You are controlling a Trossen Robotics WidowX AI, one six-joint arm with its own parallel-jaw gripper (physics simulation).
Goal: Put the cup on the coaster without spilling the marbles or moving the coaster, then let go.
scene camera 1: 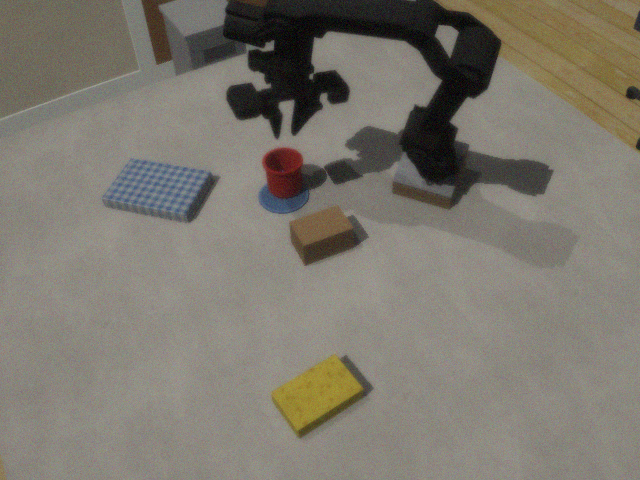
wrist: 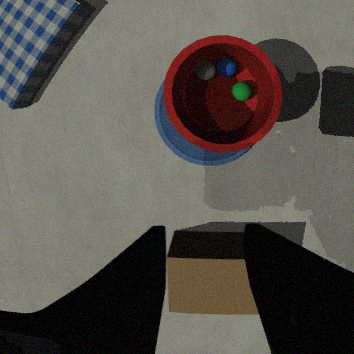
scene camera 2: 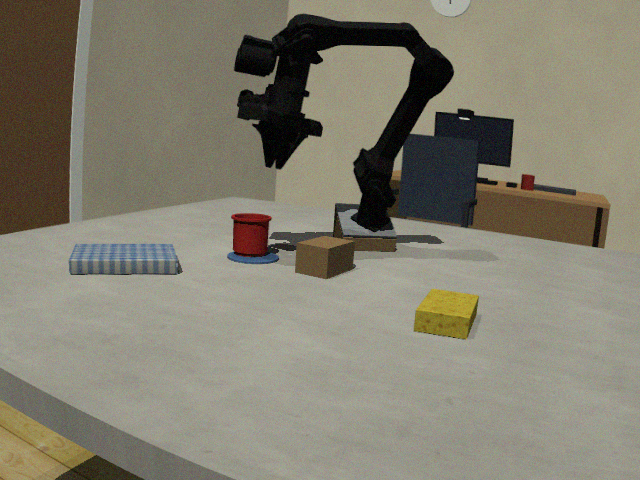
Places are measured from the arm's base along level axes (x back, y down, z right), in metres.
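Pixels of known places: gripper, between the fingertips: (scene camera 1: 284, 136) (wrist: 204, 236) (scene camera 2: 273, 168); arm's base, origin of its link: (scene camera 1: 436, 164) (scene camera 2: 370, 219).
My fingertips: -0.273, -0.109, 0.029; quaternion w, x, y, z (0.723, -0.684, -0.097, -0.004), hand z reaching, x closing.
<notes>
Ahead of a thing's pixels: the offset from my fingertips to its middle, as dx, dy, dz.
A red cup {+0.001, +0.128, +0.049} (scene camera 1: 284, 178) (scene camera 2: 250, 236) (wrist: 172, 95) stands upright on the round blue coaster {-0.006, +0.164, +0.033} (scene camera 1: 284, 205) (scene camera 2: 253, 258) (wrist: 182, 147). In the wrist view a grey marble {-0.014, +0.147, +0.067} (wrist: 205, 70), a blue marble {+0.002, +0.147, +0.072} (wrist: 227, 66) and a green marble {+0.017, +0.147, +0.055} (wrist: 242, 91) lie inside the cup. My gripper (scene camera 1: 285, 134) (scene camera 2: 273, 166) (wrist: 204, 236) is partly open and empty. It points down from well above the cup, clear of its rim, and the fingers do not touch the cup.
A brown block {+0.029, +0.141, -0.106} (scene camera 1: 323, 235) (scene camera 2: 324, 257) (wrist: 212, 285) lies close beside the coaster. A blue checked cloth block {-0.237, +0.154, +0.115} (scene camera 1: 157, 188) (scene camera 2: 124, 258) (wrist: 30, 45) lies on the cup's other side. A yellow sponge {-0.059, +0.151, -0.389} (scene camera 1: 317, 393) (scene camera 2: 446, 313) lies farther off. The arm's base (scene camera 1: 426, 188) (scene camera 2: 369, 242) stands behind the block.
</notes>
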